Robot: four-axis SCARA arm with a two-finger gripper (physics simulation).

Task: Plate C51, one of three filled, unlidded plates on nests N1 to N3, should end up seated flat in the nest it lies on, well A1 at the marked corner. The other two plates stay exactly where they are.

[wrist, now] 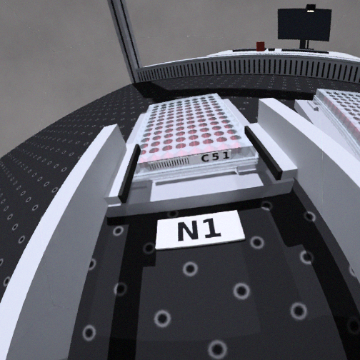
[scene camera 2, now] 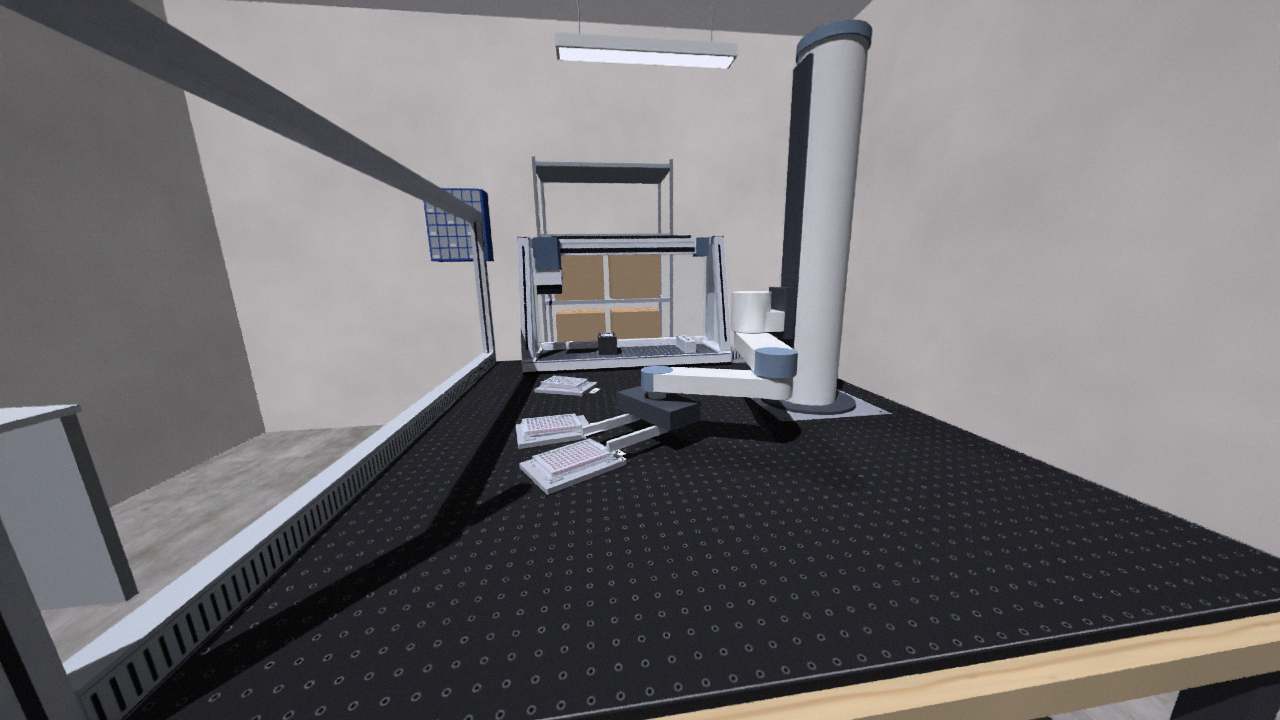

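Observation:
Plate C51 (scene camera 2: 572,457) (wrist: 187,127), clear with pink-red wells, lies on nest N1 (scene camera 2: 552,484) (wrist: 200,199). It looks level; whether it is fully seated is hard to tell. Its printed end faces the gripper. The corner mark A1 does not show readably in the wrist view. My gripper (scene camera 2: 597,438) (wrist: 189,124) is shut to its narrow stand, with nothing held between the fingers. Its two black-padded fingertips are at the plate's printed end, drawn back from the plate's middle. A second filled plate (scene camera 2: 552,424) (wrist: 344,109) and a third plate (scene camera 2: 564,382) lie on their own nests.
The N1 label (wrist: 200,230) lies on the perforated black table (scene camera 2: 716,555) in front of the nest. A gantry frame (scene camera 2: 720,300) stands at the back. The arm's column (scene camera 2: 830,223) rises at the right. A slotted rail (scene camera 2: 295,519) runs along the left edge.

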